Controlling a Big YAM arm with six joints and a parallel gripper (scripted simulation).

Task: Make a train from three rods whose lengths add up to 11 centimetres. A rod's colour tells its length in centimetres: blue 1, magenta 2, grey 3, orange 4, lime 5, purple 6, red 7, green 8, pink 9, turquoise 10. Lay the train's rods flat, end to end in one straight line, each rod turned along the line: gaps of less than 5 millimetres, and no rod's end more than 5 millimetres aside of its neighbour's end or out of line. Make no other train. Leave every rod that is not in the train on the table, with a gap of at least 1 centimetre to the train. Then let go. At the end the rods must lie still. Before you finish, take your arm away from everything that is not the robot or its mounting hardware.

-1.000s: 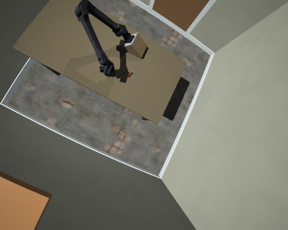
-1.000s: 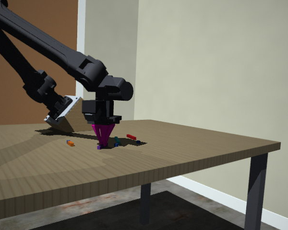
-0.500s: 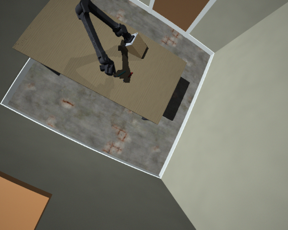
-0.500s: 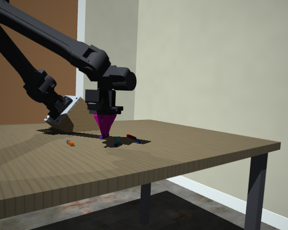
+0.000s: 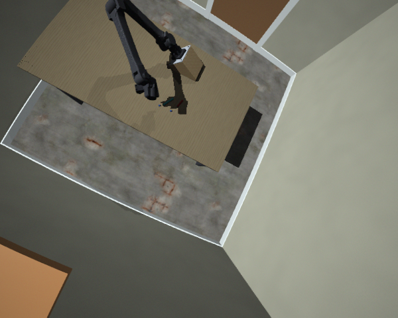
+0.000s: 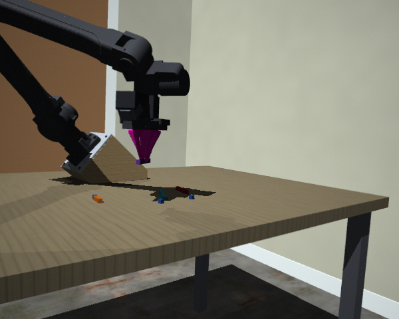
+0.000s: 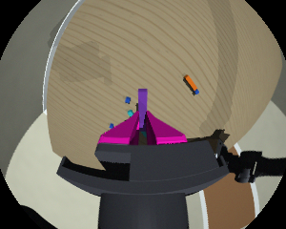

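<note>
Right now the orange rod is 7 cm behind my hand, 9 cm to the right of it and 11 cm below it. The rest, counted from my hand: turquoise rod 6 cm behind, 9 cm to the left, 11 cm below; purple rod 1 cm below; red rod 10 cm behind, 17 cm to the left, 11 cm below.
</note>
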